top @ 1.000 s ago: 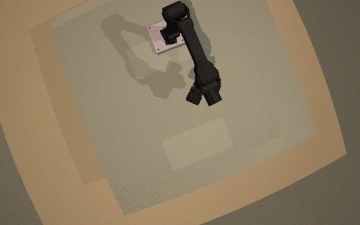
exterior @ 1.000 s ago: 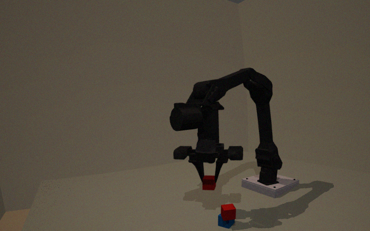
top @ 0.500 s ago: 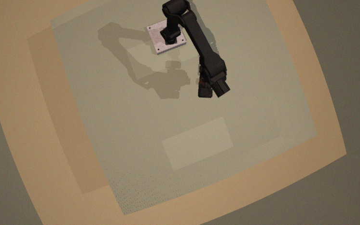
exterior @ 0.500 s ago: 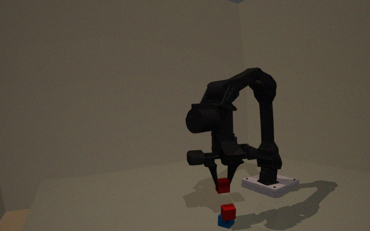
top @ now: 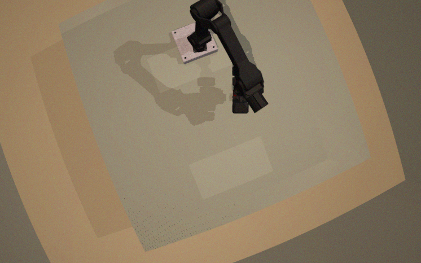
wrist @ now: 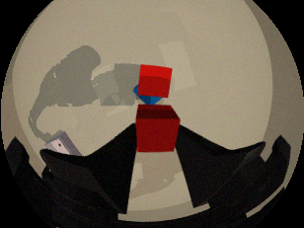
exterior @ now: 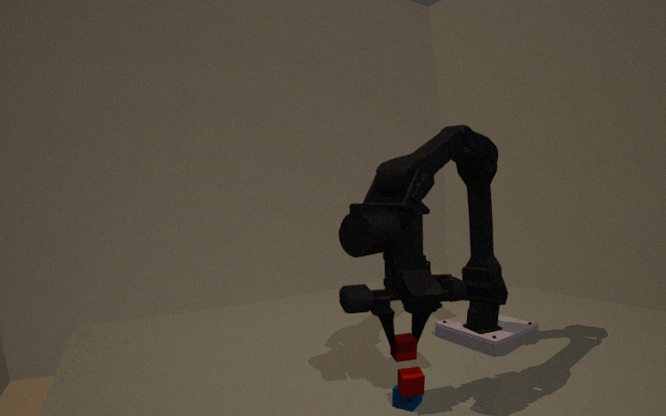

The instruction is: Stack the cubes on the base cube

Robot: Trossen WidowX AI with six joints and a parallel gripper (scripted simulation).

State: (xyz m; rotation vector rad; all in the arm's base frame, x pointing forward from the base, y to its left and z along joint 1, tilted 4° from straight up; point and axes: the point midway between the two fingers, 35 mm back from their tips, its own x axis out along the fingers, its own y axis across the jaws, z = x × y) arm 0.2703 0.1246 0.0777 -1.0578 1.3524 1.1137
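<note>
My gripper tip is now 2 cm to the right of the blue cube and 8 cm above it. From my gripper tip the other things lie so: red cube (right at my gripper tip).
</note>
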